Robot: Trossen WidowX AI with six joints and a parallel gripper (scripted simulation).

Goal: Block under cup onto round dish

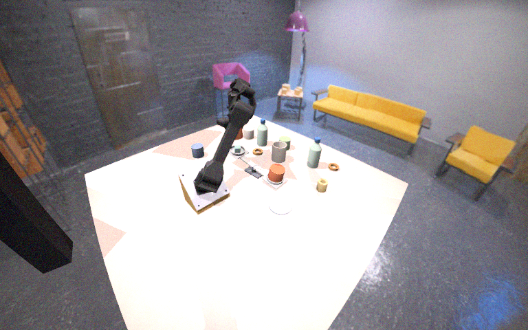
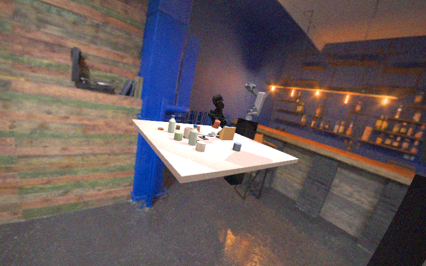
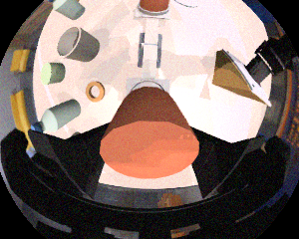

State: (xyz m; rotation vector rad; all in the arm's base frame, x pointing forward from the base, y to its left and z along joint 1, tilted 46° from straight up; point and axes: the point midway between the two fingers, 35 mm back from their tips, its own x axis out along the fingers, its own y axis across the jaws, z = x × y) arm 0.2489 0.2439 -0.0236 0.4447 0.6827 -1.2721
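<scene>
Now: gripper tip 1 cm to the left of the teal block and 8 cm above it. The rest, counted from my gripper tip: balance (3 cm ahead, 13 cm to the right, 15 cm below); balance beam (3 cm ahead, 13 cm to the right, 13 cm below); orange cup (2 cm to the left, 1 cm above).
</scene>
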